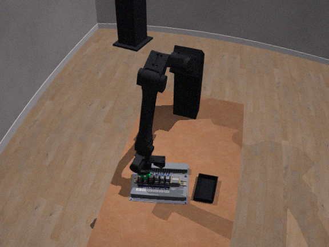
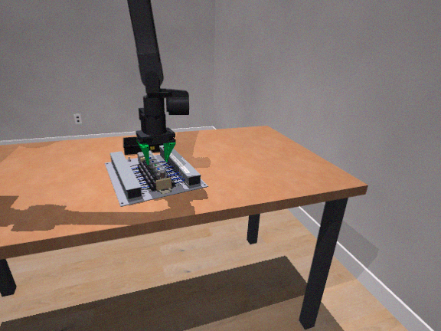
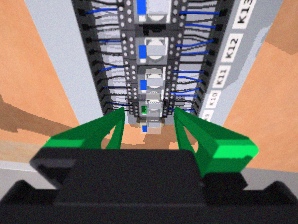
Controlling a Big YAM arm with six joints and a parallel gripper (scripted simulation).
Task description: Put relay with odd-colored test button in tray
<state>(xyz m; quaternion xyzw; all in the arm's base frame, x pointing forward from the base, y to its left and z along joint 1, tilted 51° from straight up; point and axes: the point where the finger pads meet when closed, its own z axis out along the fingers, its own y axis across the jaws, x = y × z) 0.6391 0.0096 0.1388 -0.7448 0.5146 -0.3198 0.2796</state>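
Right now my hand is 30 mm above the grey relay. From my hand the other things lie so: black tray 100 mm behind, 320 mm to the left, 70 mm below.
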